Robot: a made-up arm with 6 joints.
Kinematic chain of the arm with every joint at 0, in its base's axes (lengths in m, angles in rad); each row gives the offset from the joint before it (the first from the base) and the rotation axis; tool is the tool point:
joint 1: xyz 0 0 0.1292 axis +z
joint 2: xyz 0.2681 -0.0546 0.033 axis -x
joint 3: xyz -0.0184 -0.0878 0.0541 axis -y
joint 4: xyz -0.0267 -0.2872 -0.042 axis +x
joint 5: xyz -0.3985 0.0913 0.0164 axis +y
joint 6: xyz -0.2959 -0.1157 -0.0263 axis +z
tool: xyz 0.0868 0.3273 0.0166
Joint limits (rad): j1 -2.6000..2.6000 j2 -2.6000..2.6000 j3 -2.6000..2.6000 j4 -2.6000..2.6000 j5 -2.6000..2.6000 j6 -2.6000..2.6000
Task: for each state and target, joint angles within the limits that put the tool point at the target. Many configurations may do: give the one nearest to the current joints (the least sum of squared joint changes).
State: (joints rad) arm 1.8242 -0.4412 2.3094 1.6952 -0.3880 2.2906
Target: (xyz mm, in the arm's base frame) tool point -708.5 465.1 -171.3
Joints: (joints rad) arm 2.0640 -0.7209 2.1594 1.8413 -0.9266 2.2586
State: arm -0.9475 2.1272 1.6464 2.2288 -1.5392 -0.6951
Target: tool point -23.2 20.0 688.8
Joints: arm -0.9549 2.2725 1.3273 2.0505 -1.5812 -0.4709
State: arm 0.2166 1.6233 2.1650 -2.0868 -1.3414 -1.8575
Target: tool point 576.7 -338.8 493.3
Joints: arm 0.2781 1.5162 2.5132 -1.8621 -1.2170 -2.2001
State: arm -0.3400 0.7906 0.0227 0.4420 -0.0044 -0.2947
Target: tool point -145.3 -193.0 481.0
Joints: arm 0.0578 0.4559 -0.2575 0.6976 0.0064 -0.7360
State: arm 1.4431 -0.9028 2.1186 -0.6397 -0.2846 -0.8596
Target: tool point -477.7 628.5 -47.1
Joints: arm 1.9808 -1.3650 2.1982 -0.5978 -0.2129 -0.1723
